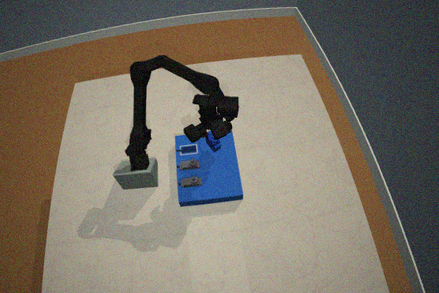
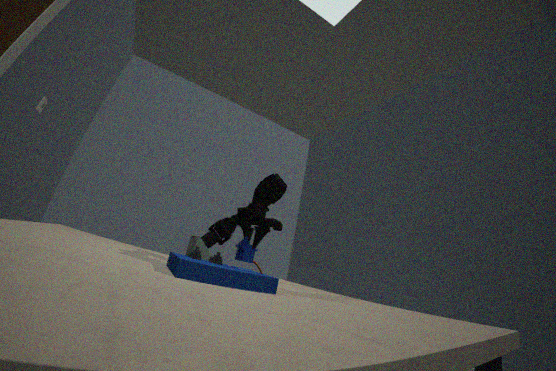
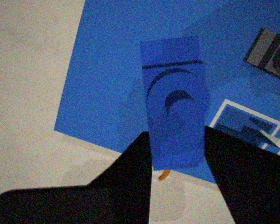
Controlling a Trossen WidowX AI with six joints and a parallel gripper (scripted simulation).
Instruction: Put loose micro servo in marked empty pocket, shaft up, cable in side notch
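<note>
Now: gripper tip 100 mm above the blue deck, 70 mm to the left of it and 10 mm short of it.
</note>
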